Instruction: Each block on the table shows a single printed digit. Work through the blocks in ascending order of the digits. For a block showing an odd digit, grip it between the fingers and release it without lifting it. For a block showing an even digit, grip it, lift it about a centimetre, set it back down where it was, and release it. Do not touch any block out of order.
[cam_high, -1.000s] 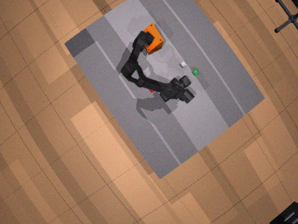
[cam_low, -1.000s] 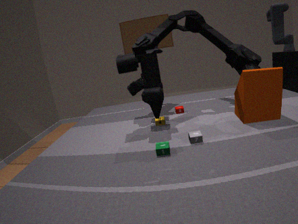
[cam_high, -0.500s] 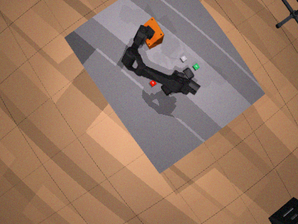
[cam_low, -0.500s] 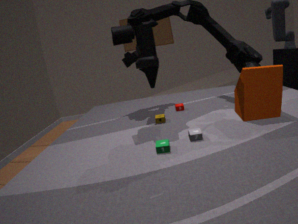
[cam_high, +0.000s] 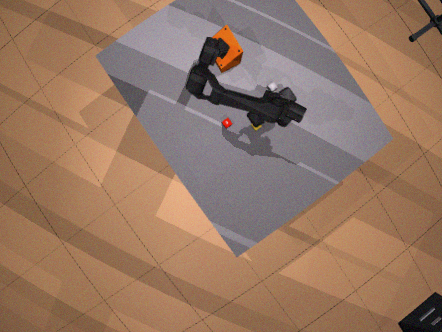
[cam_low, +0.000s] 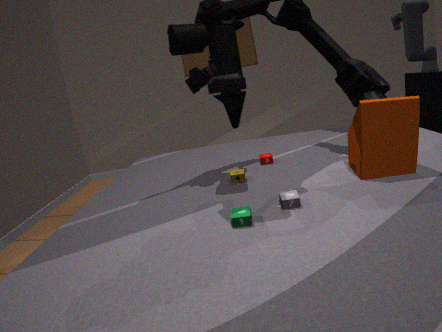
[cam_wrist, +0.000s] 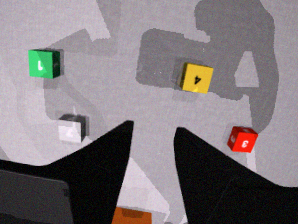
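My gripper tip is 120 mm above the grey block, 110 mm to the right of it and 70 mm past it. The rest, counted from my gripper tip: red block 140 mm to the right, 120 mm below, 80 mm behind; then yellow block 120 mm below, 60 mm to the right, 10 mm ahead; then green block 140 mm to the left, 120 mm below, 20 mm ahead.
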